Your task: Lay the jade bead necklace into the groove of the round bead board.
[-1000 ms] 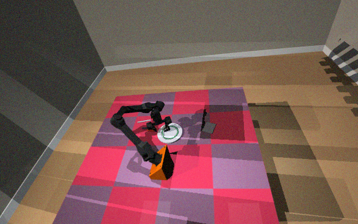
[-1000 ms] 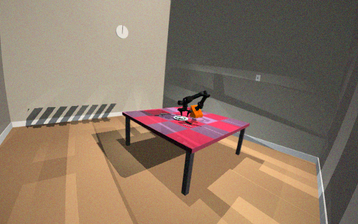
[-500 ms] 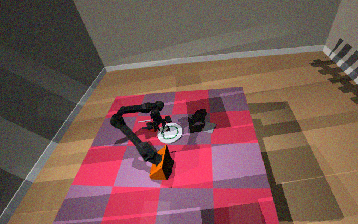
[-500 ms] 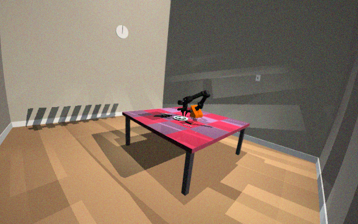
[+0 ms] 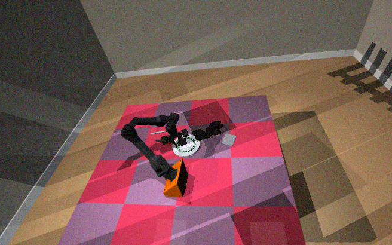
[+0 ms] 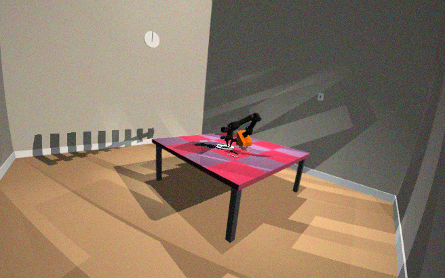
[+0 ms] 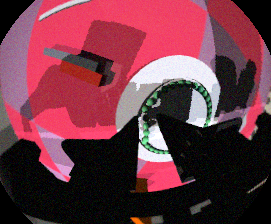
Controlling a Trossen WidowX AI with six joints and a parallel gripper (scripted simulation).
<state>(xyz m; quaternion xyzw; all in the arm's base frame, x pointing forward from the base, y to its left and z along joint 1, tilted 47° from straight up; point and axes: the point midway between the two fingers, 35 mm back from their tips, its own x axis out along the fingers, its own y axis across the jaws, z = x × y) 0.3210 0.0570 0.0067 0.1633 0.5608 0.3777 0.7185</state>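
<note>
The round white bead board lies 60 mm to the right of my gripper tip and 10 mm below it. From my gripper tip the other things lie so: red-handled tool (120 mm to the left, 50 mm ahead, 10 mm below); flat grey pad (370 mm to the right, 30 mm ahead, 20 mm below); thin white rod (190 mm to the left, 150 mm ahead, 20 mm below).
</note>
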